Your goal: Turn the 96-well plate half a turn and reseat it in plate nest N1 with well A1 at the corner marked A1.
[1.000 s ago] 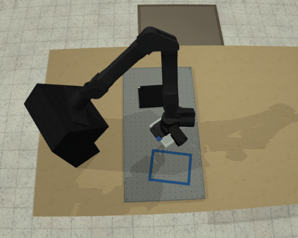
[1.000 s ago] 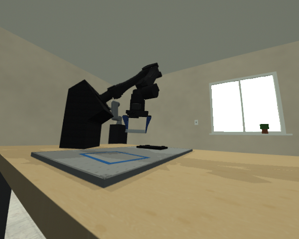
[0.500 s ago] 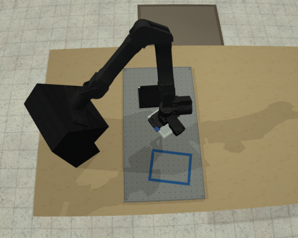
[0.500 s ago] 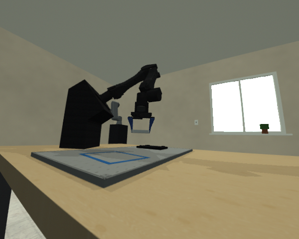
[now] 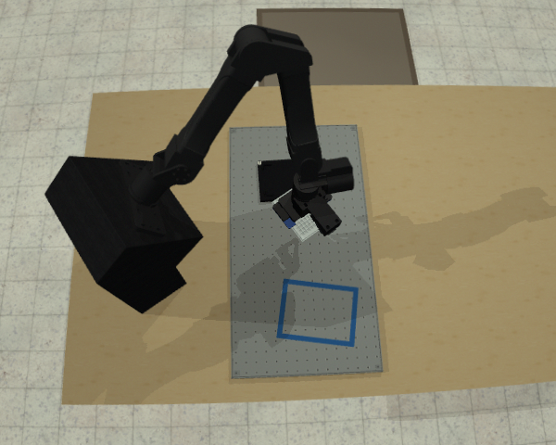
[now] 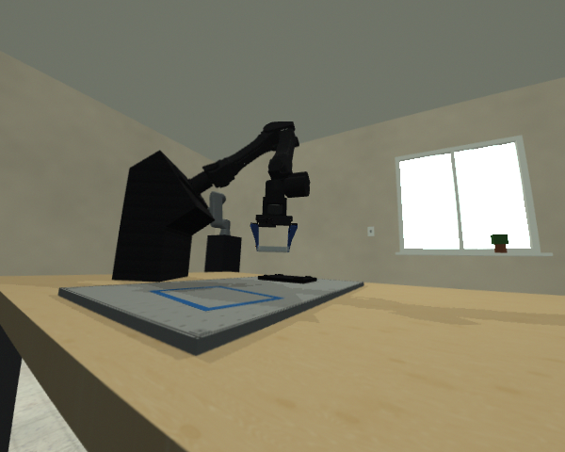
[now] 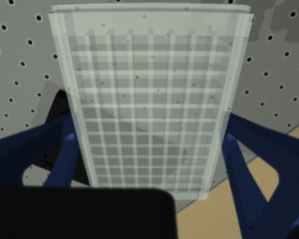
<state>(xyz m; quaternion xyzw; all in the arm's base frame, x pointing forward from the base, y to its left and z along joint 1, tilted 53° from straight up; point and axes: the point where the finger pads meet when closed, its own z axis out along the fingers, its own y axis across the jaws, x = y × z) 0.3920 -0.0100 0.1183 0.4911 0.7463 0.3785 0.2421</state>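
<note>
Now: hand 13 cm to the right of the black plate nest N1, 9 cm above it and 2 cm past it. Also, from my hand: clear 96-well plate (right at my hand); then white A1 label (18 cm to the left, 10 cm behind, 8 cm below).
</note>
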